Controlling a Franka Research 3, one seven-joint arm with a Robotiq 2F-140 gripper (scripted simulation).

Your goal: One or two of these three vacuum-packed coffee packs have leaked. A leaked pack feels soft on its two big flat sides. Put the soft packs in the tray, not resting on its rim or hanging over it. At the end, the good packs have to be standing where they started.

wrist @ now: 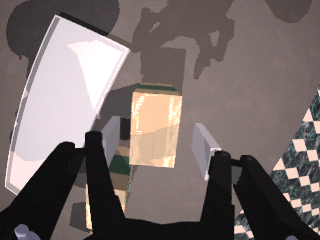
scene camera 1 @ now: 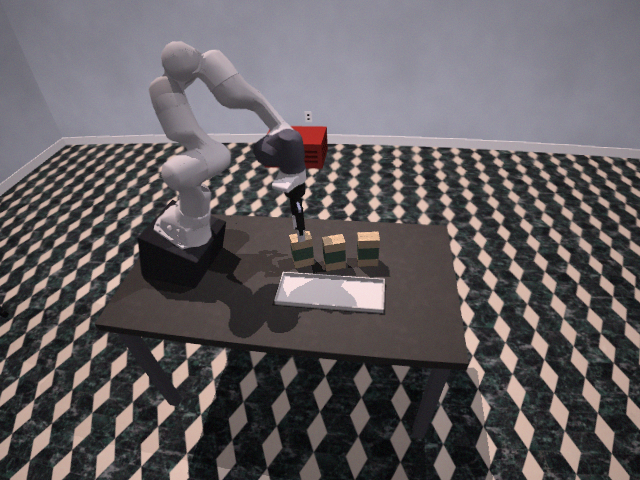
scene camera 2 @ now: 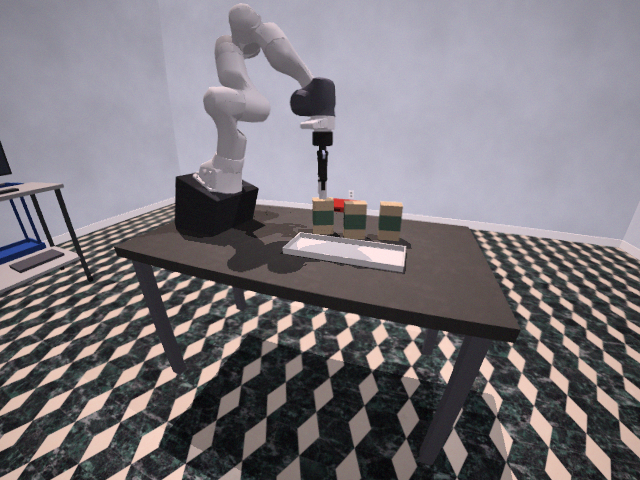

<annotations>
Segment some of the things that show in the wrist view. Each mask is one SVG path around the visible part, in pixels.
My gripper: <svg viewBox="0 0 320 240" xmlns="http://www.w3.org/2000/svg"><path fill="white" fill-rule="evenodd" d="M0 212L0 240L50 240L76 180L77 173L86 173L93 234L83 240L234 240L235 205L232 205L233 184L234 191L255 240L320 240L320 235L300 219L286 197L254 157L242 155L240 160L231 159L231 155L221 150L202 123L195 123L191 145L203 178L208 180L200 221L158 224L141 219L125 218L118 195L115 195L108 169L120 142L121 116L112 116L101 132L86 132L85 147L75 148L73 142L64 141L59 143L32 175L10 206Z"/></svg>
A white tray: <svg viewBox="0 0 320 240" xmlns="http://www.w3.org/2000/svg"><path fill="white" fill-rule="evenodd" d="M130 49L57 15L54 16L33 63L18 109L6 170L5 187L18 195L58 143L68 141L73 142L75 148L83 148L85 146L85 133L92 130L103 103Z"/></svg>
</annotations>
